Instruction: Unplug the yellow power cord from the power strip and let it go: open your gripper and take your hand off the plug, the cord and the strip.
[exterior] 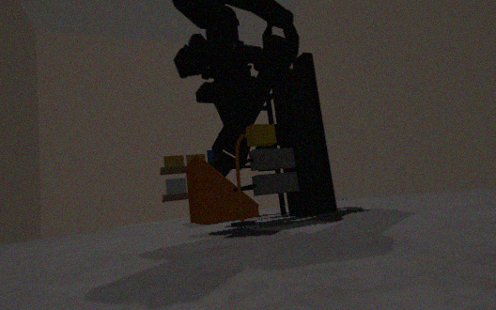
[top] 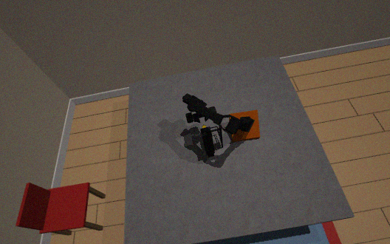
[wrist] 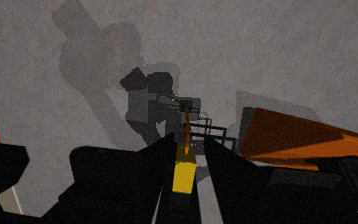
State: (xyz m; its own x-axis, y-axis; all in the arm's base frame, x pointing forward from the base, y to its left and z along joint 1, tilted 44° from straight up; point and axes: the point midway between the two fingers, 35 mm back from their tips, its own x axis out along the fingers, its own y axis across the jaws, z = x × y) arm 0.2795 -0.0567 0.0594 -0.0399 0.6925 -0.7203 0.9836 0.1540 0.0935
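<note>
The yellow plug lies 20 mm behind my gripper tip, 70 mm to the left of it and 10 mm below it.
</note>
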